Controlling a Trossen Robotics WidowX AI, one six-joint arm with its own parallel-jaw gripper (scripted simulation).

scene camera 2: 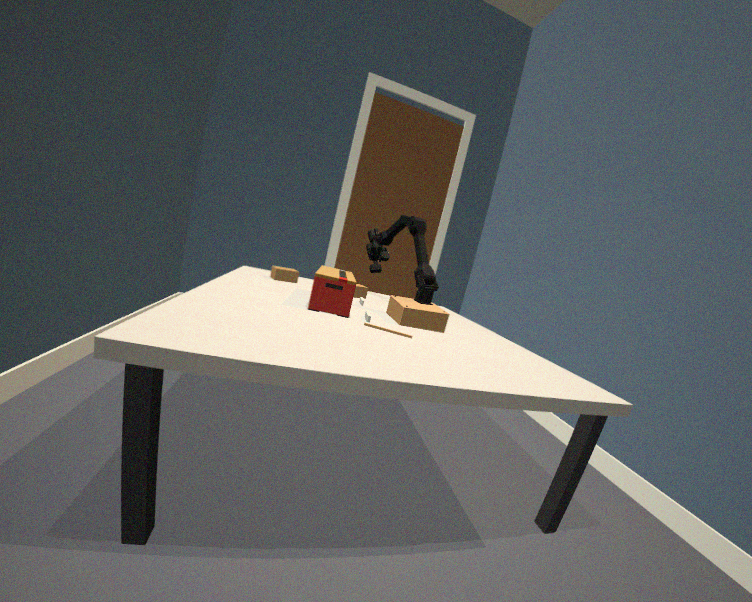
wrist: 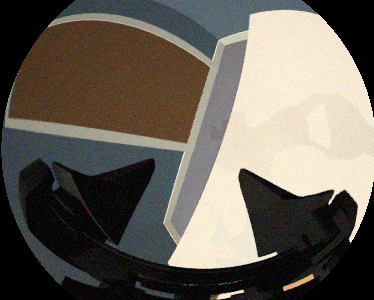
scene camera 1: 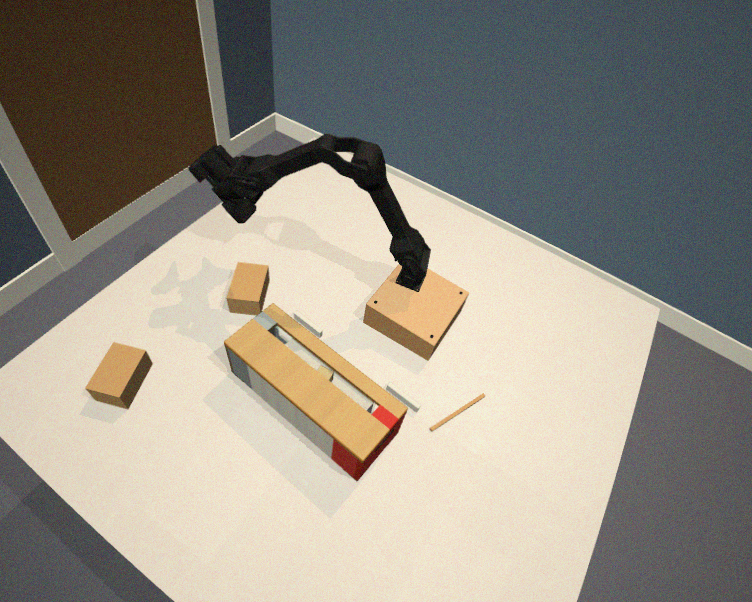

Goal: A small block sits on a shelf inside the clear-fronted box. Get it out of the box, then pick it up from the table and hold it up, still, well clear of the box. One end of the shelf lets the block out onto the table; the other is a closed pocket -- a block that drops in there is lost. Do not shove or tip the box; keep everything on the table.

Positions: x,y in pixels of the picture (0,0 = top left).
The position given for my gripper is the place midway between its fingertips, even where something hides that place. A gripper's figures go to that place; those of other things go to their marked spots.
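Labels:
There's a long box (scene camera 1: 278,358) that's 980 mm from the lens, and my gripper (scene camera 1: 211,191) is 1300 mm from the lens.

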